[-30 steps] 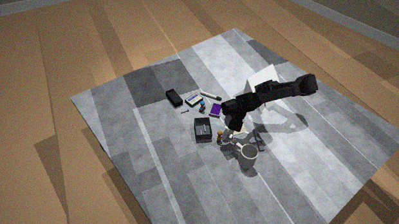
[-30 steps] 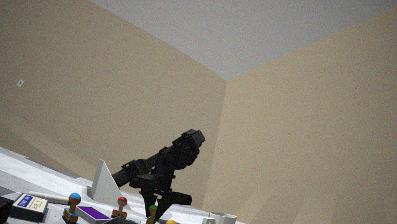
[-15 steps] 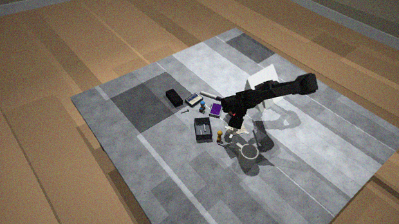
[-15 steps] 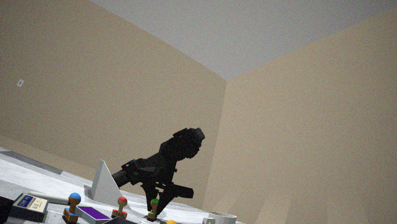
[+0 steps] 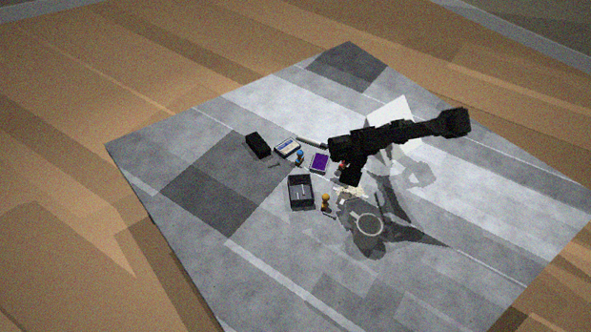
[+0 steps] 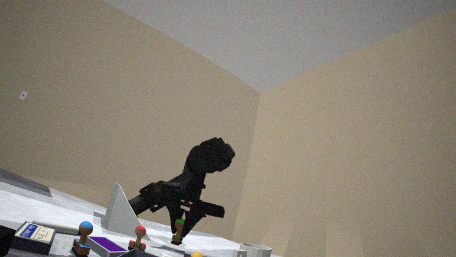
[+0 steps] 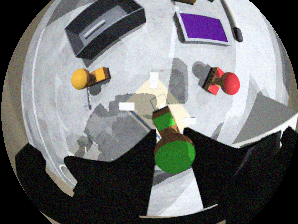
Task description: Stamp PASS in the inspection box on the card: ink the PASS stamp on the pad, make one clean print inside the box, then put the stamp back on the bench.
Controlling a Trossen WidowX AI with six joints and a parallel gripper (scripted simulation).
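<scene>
The blue-knobbed stamp is 21 cm to the right of my gripper tip, 7 cm ahead of it and 5 cm below it. From my gripper tip the other things lie so: pale card: 8 cm below, 1 cm to the left; then red-knobbed stamp: 8 cm to the right, 5 cm below, 4 cm behind; then green-knobbed stamp: right at my gripper tip.
</scene>
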